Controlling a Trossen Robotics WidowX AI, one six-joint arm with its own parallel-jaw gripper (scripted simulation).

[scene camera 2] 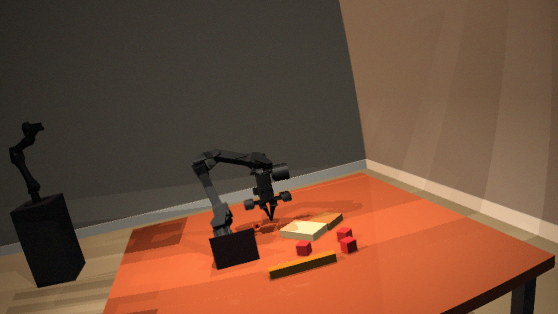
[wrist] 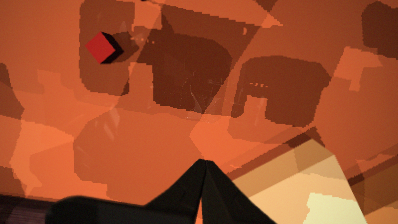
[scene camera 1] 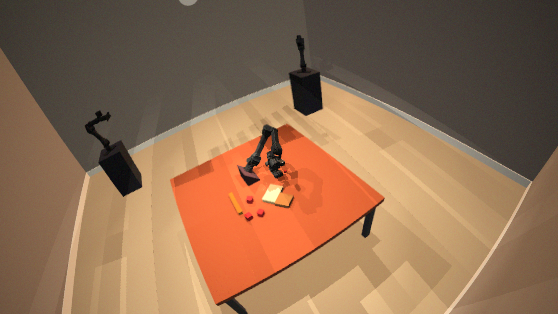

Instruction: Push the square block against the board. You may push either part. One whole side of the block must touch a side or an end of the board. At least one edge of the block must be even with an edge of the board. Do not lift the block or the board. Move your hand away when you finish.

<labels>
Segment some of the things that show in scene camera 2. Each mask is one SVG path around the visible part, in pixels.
My gripper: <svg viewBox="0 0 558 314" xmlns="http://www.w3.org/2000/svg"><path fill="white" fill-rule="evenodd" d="M257 185L252 190L253 195L258 195L260 200L244 200L244 208L249 211L253 210L256 205L259 205L260 210L263 210L269 219L273 220L275 208L278 206L277 201L292 201L292 196L288 191L279 192L278 196L274 196L271 183L263 186Z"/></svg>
A yellow bar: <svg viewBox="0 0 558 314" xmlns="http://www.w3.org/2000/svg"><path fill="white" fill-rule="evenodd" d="M336 253L332 249L267 267L270 280L336 262Z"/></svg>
A pale board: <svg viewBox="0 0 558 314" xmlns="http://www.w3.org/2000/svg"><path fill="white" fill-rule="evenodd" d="M279 230L282 238L315 241L328 231L327 223L294 220Z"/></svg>
</labels>
